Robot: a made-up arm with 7 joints. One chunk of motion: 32 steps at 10 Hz.
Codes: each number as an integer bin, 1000 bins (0 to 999) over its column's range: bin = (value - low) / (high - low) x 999, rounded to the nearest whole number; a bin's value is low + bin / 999 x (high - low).
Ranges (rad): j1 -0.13..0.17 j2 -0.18..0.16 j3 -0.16..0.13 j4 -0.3..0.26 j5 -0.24..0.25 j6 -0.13..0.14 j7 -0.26..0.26
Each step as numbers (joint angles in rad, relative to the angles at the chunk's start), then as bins.
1 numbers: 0.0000 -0.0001 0.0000 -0.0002 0.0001 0.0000 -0.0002
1 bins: 433 529 551 535 490 481 499
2 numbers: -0.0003 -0.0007 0.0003 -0.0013 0.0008 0.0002 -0.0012
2 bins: 432 527 552 533 491 482 497
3 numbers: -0.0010 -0.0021 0.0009 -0.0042 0.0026 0.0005 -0.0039
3 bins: 430 523 554 528 495 483 492
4 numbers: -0.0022 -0.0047 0.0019 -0.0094 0.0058 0.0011 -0.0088
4 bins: 426 515 558 518 501 485 483
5 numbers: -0.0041 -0.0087 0.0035 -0.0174 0.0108 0.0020 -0.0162
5 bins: 419 503 563 504 511 488 468
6 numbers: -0.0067 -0.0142 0.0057 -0.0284 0.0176 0.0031 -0.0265
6 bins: 411 487 571 485 525 492 449
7 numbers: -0.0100 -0.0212 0.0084 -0.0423 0.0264 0.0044 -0.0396
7 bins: 400 467 580 460 543 497 423
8 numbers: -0.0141 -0.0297 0.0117 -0.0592 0.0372 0.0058 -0.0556
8 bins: 386 442 591 430 565 502 393
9 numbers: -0.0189 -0.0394 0.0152 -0.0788 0.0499 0.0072 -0.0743
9 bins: 370 413 604 395 591 508 357
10 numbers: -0.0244 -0.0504 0.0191 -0.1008 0.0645 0.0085 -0.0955
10 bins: 352 381 617 355 621 512 316
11 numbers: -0.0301 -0.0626 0.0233 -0.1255 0.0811 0.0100 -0.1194
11 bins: 333 345 631 311 655 518 270
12 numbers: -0.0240 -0.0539 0.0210 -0.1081 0.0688 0.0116 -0.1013
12 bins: 353 371 624 342 630 524 305
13 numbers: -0.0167 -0.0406 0.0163 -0.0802 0.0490 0.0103 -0.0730
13 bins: 377 410 607 392 589 519 359
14 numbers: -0.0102 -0.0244 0.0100 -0.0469 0.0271 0.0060 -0.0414
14 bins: 399 457 586 452 545 503 420
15 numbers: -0.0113 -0.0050 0.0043 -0.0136 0.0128 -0.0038 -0.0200
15 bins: 395 514 566 511 515 467 461
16 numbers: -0.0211 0.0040 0.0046 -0.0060 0.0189 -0.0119 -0.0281
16 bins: 363 541 567 524 528 437 446
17 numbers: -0.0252 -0.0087 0.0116 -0.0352 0.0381 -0.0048 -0.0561
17 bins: 349 503 591 472 567 463 392
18 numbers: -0.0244 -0.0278 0.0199 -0.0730 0.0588 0.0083 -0.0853
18 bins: 352 447 620 405 609 512 336
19 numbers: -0.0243 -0.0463 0.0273 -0.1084 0.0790 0.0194 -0.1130
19 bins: 352 393 645 342 650 553 282
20 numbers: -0.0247 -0.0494 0.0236 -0.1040 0.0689 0.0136 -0.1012
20 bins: 351 384 632 350 630 531 305
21 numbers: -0.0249 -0.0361 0.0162 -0.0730 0.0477 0.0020 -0.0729
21 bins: 350 423 607 405 587 488 359
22 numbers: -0.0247 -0.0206 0.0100 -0.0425 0.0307 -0.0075 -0.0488
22 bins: 351 468 586 459 552 453 406
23 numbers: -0.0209 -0.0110 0.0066 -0.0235 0.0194 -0.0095 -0.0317
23 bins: 363 497 574 493 529 446 439
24 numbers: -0.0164 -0.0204 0.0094 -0.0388 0.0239 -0.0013 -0.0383
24 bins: 378 469 584 466 538 476 426
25 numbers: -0.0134 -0.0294 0.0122 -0.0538 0.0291 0.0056 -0.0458
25 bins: 388 442 593 439 549 502 412
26 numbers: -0.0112 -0.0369 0.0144 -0.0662 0.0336 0.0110 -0.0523
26 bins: 396 420 601 417 558 522 399
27 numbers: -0.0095 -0.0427 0.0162 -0.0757 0.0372 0.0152 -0.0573
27 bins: 401 403 607 400 565 537 389
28 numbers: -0.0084 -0.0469 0.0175 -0.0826 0.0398 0.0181 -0.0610
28 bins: 405 391 611 388 570 548 382
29 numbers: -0.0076 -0.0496 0.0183 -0.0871 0.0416 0.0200 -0.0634
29 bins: 408 383 614 380 574 555 378
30 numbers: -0.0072 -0.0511 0.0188 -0.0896 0.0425 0.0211 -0.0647
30 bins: 409 379 616 375 576 559 375
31 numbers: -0.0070 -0.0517 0.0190 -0.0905 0.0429 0.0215 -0.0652
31 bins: 410 377 617 374 577 561 374
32 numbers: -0.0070 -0.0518 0.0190 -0.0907 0.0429 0.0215 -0.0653
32 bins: 410 377 617 373 577 561 374
